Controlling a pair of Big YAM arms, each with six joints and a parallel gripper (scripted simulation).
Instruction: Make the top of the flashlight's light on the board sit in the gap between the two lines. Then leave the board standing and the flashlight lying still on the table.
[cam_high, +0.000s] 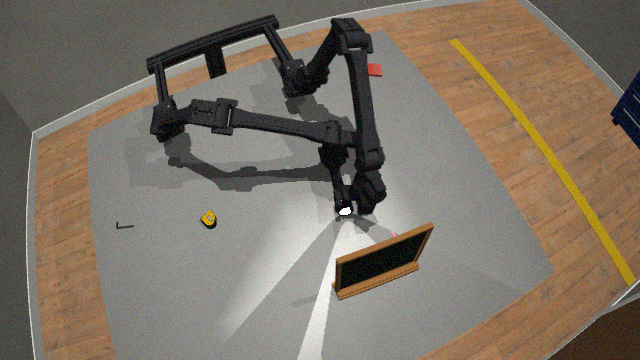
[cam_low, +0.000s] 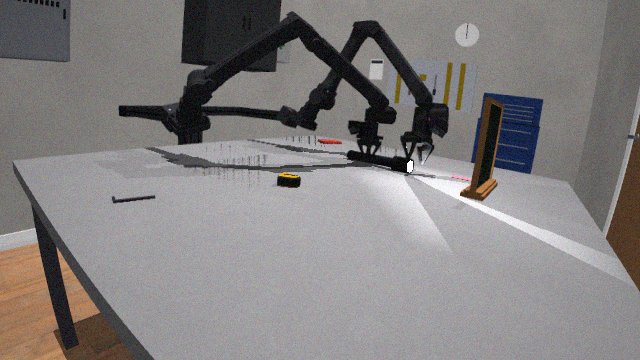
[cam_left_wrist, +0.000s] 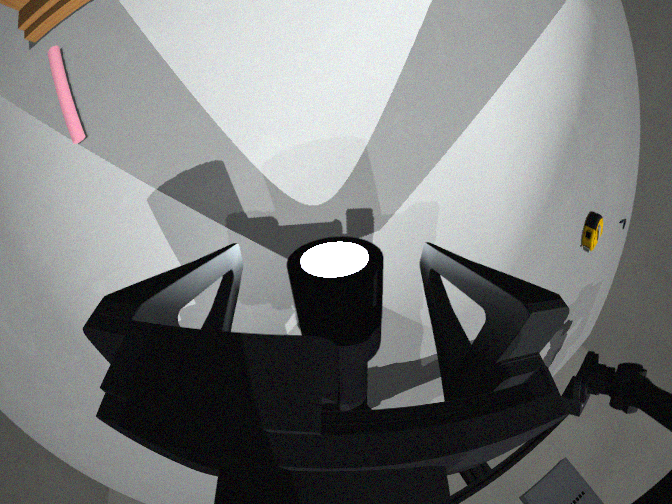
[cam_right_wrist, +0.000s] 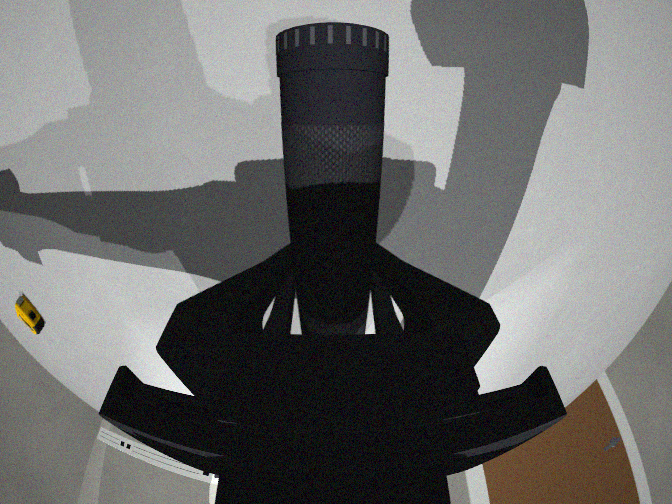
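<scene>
Now: left hand 70 mm past the flashlight head and 30 mm above it. The rest, counted from my left hand: black hex key 270 mm behind, 890 mm to the right, 60 mm below; black flashlight 140 mm behind, 10 mm to the left, 30 mm below; pink stick 150 mm ahead, 130 mm to the left, 50 mm below.
Right now my right hand is 80 mm short of the black flashlight and 10 mm to the left of it. The rest, counted from my right hand: black hex key: 910 mm to the right, 50 mm behind, 20 mm below; then flashlight head: 150 mm ahead, 20 mm to the right; then pink stick: 360 mm ahead, 110 mm to the left, 20 mm below.
</scene>
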